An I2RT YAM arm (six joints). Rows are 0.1 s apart.
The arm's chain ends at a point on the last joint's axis. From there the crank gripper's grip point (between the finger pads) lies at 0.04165 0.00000 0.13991 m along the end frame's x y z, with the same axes.
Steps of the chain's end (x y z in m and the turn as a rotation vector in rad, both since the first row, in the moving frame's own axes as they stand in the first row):
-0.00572 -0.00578 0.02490 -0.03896 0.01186 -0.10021
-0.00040 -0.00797 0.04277 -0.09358 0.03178 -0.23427
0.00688 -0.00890 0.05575 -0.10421 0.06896 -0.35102
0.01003 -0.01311 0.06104 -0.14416 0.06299 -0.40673
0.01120 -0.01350 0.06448 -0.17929 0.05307 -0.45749
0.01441 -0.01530 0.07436 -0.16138 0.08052 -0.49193
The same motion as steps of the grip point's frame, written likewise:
-0.00400 -0.00460 0.02437 -0.03896 0.01186 -0.10021
0.00437 -0.00525 0.04124 -0.09358 0.03178 -0.23427
0.01620 -0.01076 0.05262 -0.10421 0.06896 -0.35102
0.01913 -0.01193 0.05800 -0.14416 0.06299 -0.40673
0.01962 -0.00957 0.06164 -0.17929 0.05307 -0.45749
0.02554 -0.01628 0.07055 -0.16138 0.08052 -0.49193

